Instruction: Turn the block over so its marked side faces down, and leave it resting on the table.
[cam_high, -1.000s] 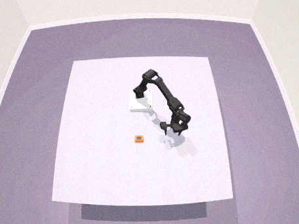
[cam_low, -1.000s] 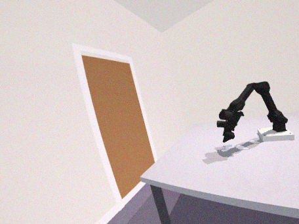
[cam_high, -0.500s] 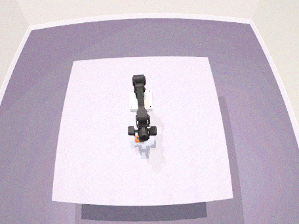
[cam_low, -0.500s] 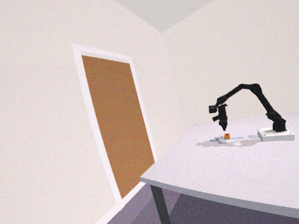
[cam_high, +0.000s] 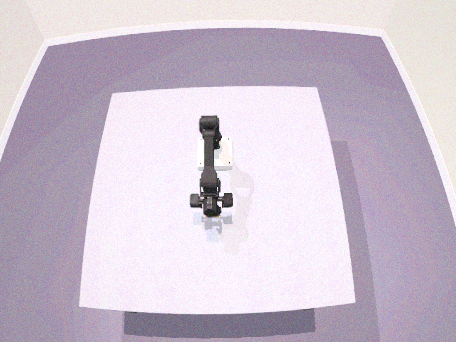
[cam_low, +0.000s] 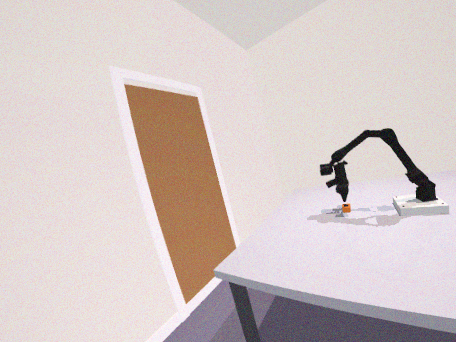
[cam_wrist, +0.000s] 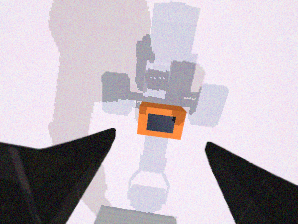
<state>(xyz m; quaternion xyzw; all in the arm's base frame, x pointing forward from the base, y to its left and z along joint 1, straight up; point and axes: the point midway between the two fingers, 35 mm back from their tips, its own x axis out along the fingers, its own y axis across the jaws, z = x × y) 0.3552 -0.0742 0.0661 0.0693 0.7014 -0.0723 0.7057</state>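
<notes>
My gripper tip is 5 cm above the orange block.
</notes>
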